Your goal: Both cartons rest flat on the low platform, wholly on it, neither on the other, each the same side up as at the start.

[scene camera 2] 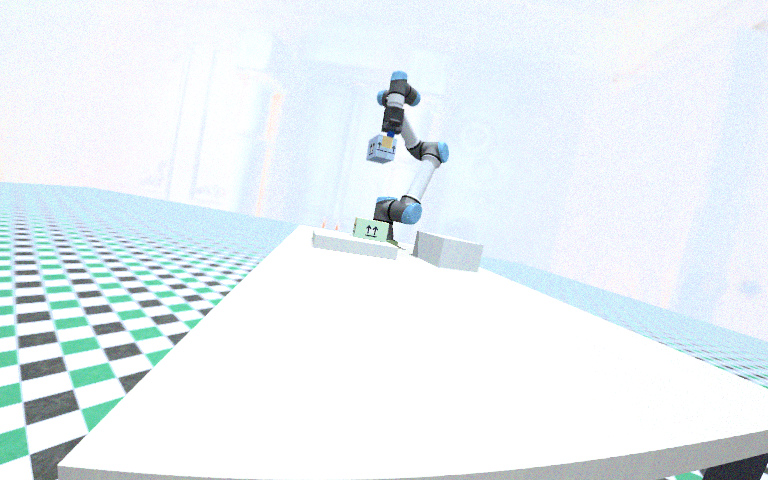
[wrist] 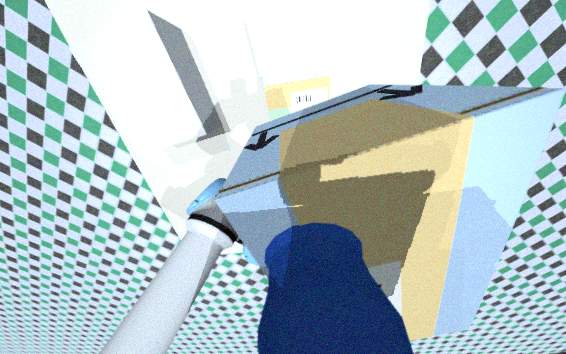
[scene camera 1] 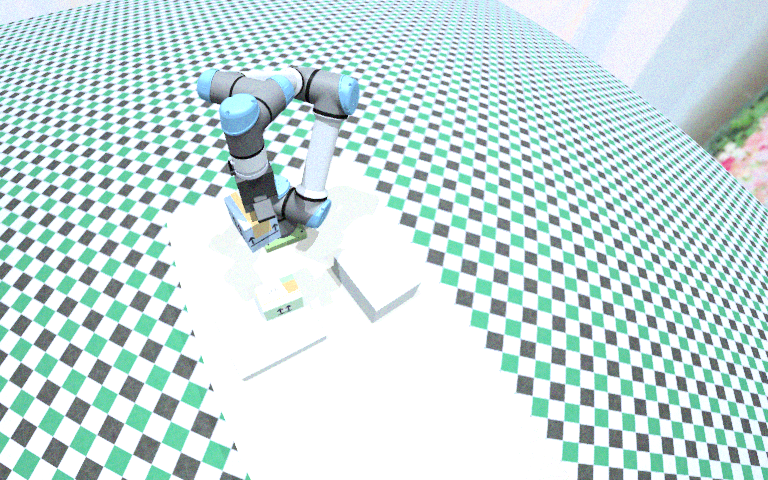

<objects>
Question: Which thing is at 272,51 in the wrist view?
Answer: A low white platform.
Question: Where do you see my suction cup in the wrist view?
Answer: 319,287
</objects>
